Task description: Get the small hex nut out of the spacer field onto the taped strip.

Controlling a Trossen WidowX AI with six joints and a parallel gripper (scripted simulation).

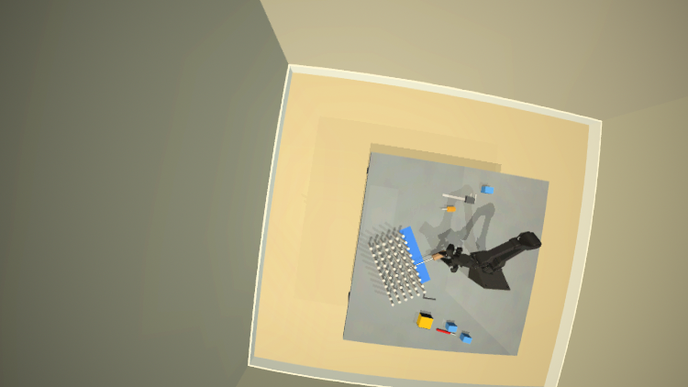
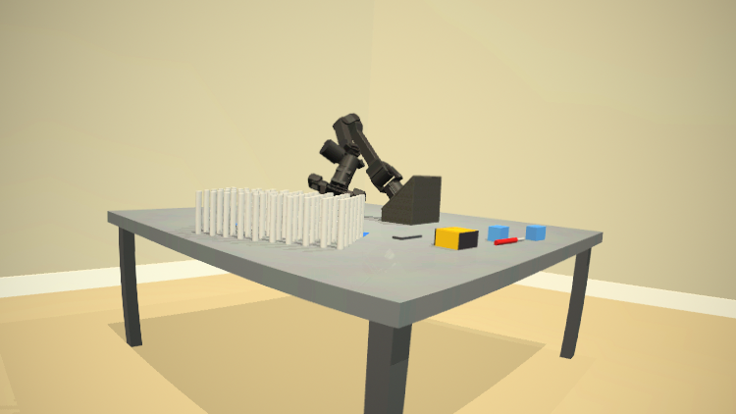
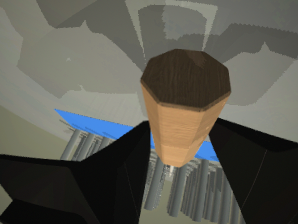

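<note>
The blue taped strip lies 140 mm ahead of my gripper tip, 40 mm to the left of it and 40 mm below it. Round my gripper tip: orange-handled tool 310 mm to the right, 20 mm below, 10 mm behind; then dark flat bar 310 mm to the left, 40 mm below, 10 mm behind; then red tool 530 mm to the left, 240 mm behind, 30 mm below.
</note>
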